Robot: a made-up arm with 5 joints.
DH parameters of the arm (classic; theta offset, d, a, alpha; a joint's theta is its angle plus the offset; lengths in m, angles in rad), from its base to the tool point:
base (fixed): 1.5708 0.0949 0 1.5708
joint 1: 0 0.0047 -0.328 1.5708
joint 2: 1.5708 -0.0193 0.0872 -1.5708
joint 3: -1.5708 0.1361 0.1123 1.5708
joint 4: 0 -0.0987 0.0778 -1.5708
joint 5: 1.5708 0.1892 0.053 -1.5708
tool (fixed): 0 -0.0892 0 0
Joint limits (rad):
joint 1: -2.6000..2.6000
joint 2: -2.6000..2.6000
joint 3: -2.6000..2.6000
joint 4: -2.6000..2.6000
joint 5: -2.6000..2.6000
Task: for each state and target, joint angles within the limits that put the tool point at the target. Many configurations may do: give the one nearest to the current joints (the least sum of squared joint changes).
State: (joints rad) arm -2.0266 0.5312 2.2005 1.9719 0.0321
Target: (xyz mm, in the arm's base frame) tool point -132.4 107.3 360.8
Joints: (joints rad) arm -1.8480 0.9105 2.3926 2.5005 0.0703
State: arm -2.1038 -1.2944 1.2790 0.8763 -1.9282
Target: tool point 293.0 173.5 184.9
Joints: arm -2.5803 -1.7455 1.2677 1.0217 -2.0407
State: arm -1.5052 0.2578 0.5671 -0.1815 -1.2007
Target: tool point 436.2 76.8 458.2
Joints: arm -2.2264 -0.3827 0.9513 -0.7454 -1.2116
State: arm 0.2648 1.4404 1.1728 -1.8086 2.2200
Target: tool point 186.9 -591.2 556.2
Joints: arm -0.5616 0.8042 1.2196 -1.4382 1.8482
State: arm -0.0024 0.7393 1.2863 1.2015 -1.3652
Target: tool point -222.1 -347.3 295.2
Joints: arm -0.3737 1.2510 1.3197 1.7670 -1.4606
